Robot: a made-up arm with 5 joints.
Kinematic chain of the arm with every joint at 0, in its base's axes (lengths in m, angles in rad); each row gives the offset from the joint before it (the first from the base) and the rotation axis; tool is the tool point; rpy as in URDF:
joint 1: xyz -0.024 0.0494 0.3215 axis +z
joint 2: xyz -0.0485 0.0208 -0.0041 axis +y
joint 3: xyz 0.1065 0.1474 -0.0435 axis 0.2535 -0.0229 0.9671
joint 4: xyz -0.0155 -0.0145 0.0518 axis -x
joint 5: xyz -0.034 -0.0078 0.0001 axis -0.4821 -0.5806 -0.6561
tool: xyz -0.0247 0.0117 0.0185 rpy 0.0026 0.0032 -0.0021
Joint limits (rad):
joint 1: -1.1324..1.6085
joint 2: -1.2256..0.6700
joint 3: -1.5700..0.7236
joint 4: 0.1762..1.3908
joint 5: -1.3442..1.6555
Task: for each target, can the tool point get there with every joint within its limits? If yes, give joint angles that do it. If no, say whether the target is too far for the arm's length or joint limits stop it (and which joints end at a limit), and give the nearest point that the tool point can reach.
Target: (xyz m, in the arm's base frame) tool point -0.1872 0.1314 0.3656
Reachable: yes | joints 0.7996 -1.0311 -0.0241 1.0578 -0.5406
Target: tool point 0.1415 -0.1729 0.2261
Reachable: no: joint limits stop it (at a limit: joint 1, joint 3, joint 4, joint 5) | nearest point 0.0825 0.0469 0.2900 | short by 0.236 m
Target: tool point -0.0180 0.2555 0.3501
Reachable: yes | joints -0.0535 -0.0308 -0.5155 0.5660 -0.3802
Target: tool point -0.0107 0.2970 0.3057
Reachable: yes | joints 0.1033 -0.0157 -1.2453 1.2525 0.3877
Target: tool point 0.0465 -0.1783 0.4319
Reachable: no: joint limits stop it (at a limit: joint 1, joint 2, joint 3) | nearest point -0.1176 -0.0047 0.4033 | short by 0.241 m
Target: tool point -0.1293 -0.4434 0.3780
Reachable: no: too far | nearest point -0.1789 -0.0310 0.3780 | short by 0.415 m
